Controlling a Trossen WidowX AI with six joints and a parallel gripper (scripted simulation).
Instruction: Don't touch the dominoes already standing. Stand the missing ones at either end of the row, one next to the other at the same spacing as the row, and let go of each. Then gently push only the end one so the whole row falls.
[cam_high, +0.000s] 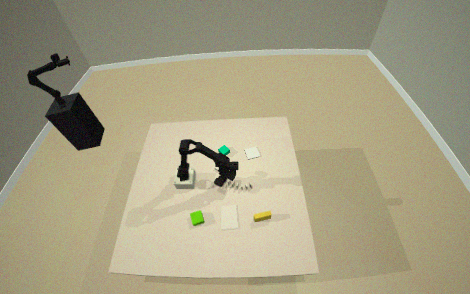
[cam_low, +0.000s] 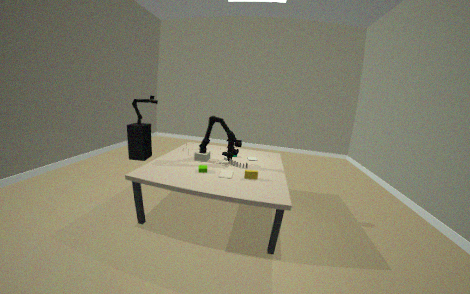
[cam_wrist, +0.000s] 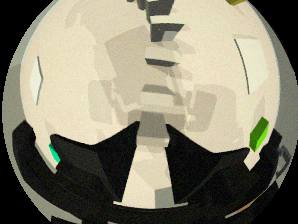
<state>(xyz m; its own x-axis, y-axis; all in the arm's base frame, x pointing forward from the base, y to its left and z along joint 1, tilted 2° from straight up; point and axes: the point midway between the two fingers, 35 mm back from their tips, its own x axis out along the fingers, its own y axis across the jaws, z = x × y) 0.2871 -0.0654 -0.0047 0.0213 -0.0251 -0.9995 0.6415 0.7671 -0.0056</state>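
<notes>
The white tile lies 25 cm ahead of my gripper tip, 21 cm to the left of it and 3 cm below it. From my gripper tip the other things lie so: white pad 3 cm behind, 27 cm to the right, 3 cm below; yellow block 19 cm ahead, 32 cm to the right; teal block 4 cm ahead, 28 cm to the left, 2 cm below.
</notes>
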